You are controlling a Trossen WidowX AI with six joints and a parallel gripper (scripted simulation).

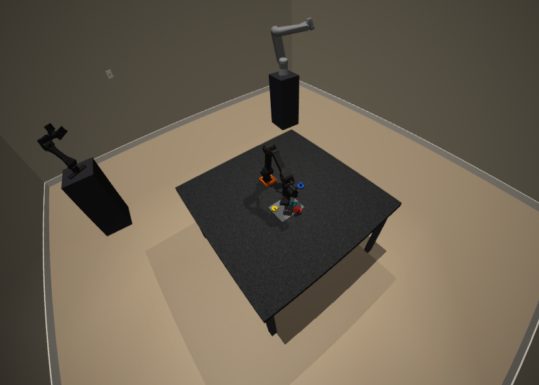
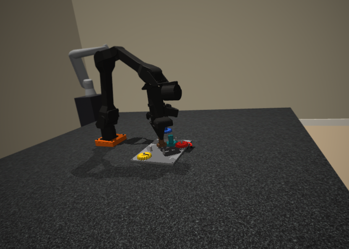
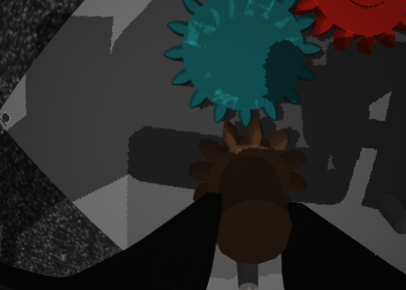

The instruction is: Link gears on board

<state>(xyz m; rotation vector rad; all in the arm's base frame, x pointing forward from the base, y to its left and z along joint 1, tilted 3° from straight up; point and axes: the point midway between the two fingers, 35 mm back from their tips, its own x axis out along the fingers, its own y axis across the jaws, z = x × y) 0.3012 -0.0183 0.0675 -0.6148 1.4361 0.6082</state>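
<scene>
Right now the brown gear is 1 cm below my gripper tip. Round my gripper tip: red gear 7 cm ahead, 3 cm to the left, 3 cm below; then teal gear 4 cm to the left, 2 cm below, 2 cm ahead; then yellow gear 9 cm to the right, 3 cm below, 2 cm behind.
</scene>
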